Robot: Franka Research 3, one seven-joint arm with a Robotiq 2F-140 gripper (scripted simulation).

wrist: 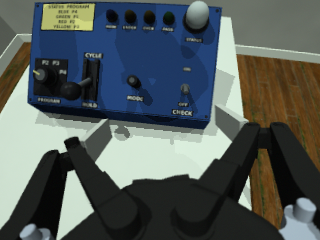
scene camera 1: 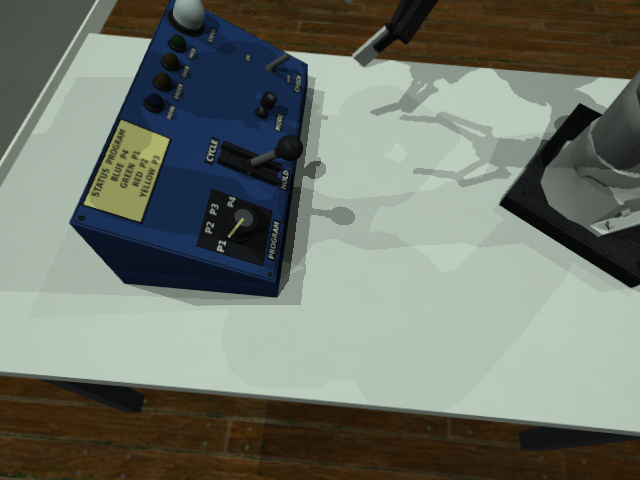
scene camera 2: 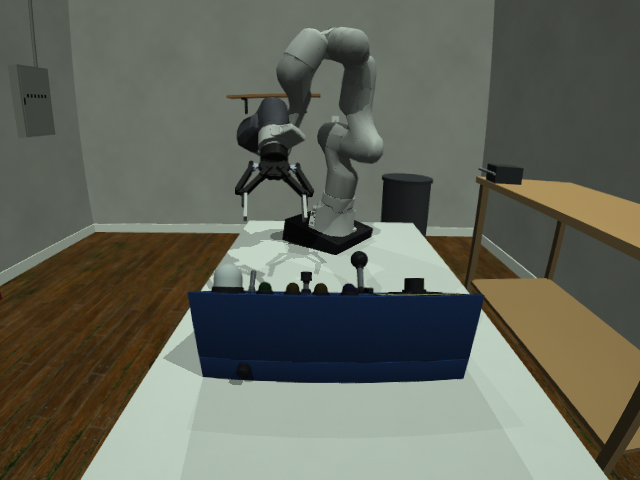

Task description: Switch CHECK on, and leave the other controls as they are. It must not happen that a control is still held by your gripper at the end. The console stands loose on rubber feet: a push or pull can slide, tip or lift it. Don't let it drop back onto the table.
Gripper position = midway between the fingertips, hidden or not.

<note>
I see my gripper (scene camera 2: 275,219) and a blue console (scene camera 1: 174,162).
The blue console is seen too in the wrist view (wrist: 165,52) and in scene camera 2 (scene camera 2: 313,337). My gripper shows as well in the wrist view (wrist: 161,121) and in scene camera 1 (scene camera 1: 350,28).
</note>
